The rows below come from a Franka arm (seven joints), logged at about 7 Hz.
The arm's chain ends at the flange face. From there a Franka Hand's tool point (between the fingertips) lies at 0.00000 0.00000 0.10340 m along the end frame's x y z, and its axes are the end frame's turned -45 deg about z.
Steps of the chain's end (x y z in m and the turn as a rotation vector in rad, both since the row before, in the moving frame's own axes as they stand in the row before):
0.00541 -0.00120 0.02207 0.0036 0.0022 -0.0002
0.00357 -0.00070 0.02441 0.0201 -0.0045 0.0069
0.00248 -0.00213 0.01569 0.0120 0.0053 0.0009
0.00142 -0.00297 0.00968 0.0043 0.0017 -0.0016
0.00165 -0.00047 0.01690 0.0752 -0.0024 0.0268
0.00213 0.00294 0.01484 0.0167 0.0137 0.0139
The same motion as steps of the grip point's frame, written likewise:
0.00510 0.00287 0.02207 0.0010 0.0041 -0.0002
0.00417 0.00023 0.02439 0.0174 0.0110 0.0069
0.00452 -0.00024 0.01568 0.0047 0.0122 0.0009
0.00354 -0.00129 0.00968 0.0018 0.0042 -0.0016
0.00689 -0.00476 0.01661 0.0549 0.0515 0.0268
0.00165 0.00338 0.01482 0.0021 0.0215 0.0139

